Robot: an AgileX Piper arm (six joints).
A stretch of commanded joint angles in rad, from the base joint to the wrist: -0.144 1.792 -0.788 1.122 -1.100 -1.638; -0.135 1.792 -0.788 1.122 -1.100 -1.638; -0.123 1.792 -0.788 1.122 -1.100 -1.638; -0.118 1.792 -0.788 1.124 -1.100 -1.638; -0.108 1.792 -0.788 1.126 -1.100 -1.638; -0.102 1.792 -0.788 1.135 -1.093 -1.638; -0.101 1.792 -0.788 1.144 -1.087 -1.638; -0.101 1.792 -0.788 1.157 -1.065 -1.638; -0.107 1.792 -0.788 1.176 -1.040 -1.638; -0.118 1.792 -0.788 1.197 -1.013 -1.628; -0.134 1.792 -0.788 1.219 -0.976 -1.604; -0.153 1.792 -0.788 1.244 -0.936 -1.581; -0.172 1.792 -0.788 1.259 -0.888 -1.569; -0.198 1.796 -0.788 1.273 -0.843 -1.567; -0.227 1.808 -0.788 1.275 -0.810 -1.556
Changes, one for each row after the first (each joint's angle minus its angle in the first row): 0.009 0.000 0.000 0.000 0.000 0.000; 0.021 0.000 0.000 0.000 0.000 0.000; 0.026 0.000 0.000 0.002 0.000 0.000; 0.036 0.000 0.000 0.004 0.000 0.000; 0.042 0.000 0.000 0.013 0.007 0.000; 0.043 0.000 0.000 0.022 0.013 0.000; 0.043 0.000 0.000 0.035 0.035 0.000; 0.037 0.000 0.000 0.054 0.060 0.000; 0.026 0.000 0.000 0.075 0.087 0.010; 0.010 0.000 0.000 0.097 0.124 0.034; -0.009 0.000 0.000 0.122 0.164 0.057; -0.028 0.000 0.000 0.137 0.212 0.069; -0.054 0.004 0.000 0.151 0.257 0.071; -0.083 0.016 0.000 0.153 0.290 0.082
